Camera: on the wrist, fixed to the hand. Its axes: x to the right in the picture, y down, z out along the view.
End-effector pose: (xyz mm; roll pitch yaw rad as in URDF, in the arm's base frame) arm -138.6 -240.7 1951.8 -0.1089 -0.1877 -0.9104
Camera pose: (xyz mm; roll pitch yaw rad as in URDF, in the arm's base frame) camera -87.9 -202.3 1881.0 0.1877 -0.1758 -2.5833
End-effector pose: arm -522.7 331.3 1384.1 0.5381 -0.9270 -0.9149
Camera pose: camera -445.3 382.8 1363.8 0.9509 0.3213 -2.1517
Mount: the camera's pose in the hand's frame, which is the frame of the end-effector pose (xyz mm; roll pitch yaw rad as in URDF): -12.4 70.8 -62.4 -0.0099 -0.0831 -1.6370
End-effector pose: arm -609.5 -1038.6 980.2 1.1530 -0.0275 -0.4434
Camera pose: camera -584.9 -955.4 1019.2 -0.0786 1.0688 -2.1013
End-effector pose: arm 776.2 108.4 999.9 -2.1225 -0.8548 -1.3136
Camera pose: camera 692.1 73.2 972.4 2.0145 -0.4979 1.0889
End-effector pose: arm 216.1 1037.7 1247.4 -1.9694 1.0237 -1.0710
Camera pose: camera 121.6 1033.4 1236.6 -1.8716 -0.5425 -0.5006
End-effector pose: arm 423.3 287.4 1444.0 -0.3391 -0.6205 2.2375
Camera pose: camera 363.8 288.7 1369.8 0.6663 -0.2989 0.3568
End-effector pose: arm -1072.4 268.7 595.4 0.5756 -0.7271 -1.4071
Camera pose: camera -980.3 284.0 576.8 0.7558 0.4074 -2.6860
